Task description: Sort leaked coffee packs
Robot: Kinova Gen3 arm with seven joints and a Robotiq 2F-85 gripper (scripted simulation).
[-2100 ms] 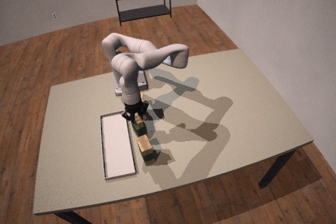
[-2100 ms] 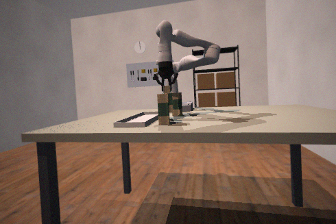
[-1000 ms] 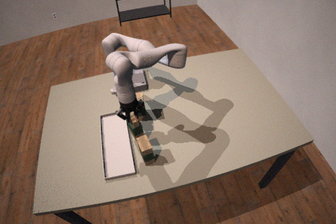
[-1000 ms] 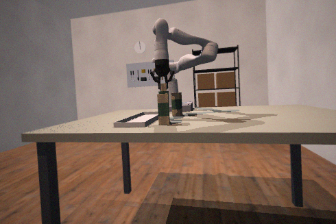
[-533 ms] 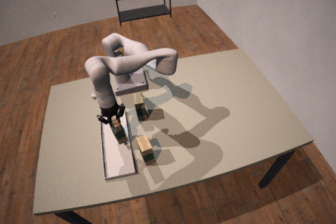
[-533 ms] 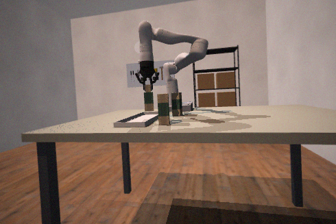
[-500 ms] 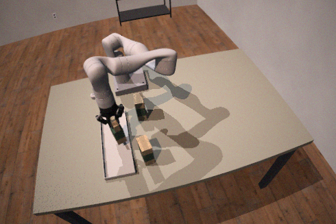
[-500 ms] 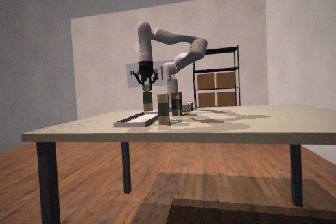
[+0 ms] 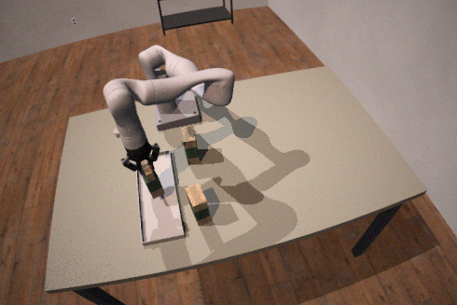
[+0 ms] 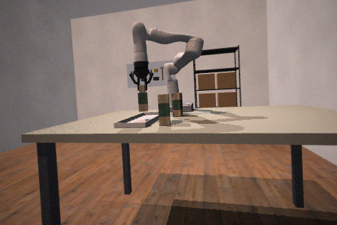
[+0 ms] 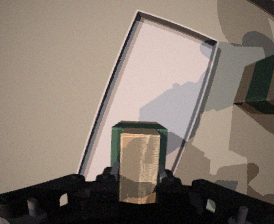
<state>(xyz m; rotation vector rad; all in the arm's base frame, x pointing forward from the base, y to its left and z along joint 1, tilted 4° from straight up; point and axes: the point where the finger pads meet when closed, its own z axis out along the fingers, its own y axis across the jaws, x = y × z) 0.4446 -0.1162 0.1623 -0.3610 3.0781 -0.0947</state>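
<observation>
The white tray lies 1 cm behind my hand and 17 cm below it.
</observation>
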